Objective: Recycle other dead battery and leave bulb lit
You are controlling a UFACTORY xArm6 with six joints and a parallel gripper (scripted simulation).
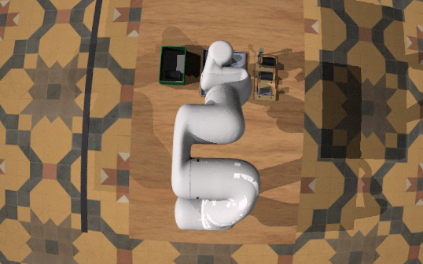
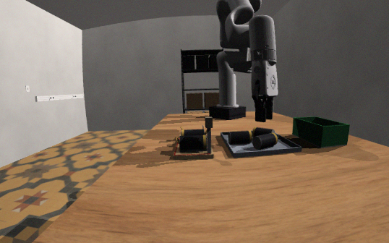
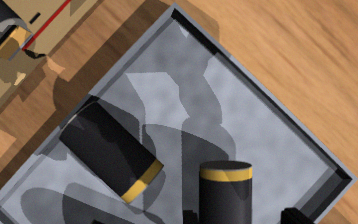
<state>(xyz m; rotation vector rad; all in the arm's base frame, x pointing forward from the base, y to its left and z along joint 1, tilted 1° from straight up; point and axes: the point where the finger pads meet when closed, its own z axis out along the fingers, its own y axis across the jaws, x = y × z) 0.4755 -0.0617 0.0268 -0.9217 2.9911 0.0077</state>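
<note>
Now: the grey tray 8 cm below my hand, 3 cm to the right of it and 2 cm ahead of it. Also, from my hand: green recycling box 17 cm to the left, 7 cm ahead, 6 cm below.
</note>
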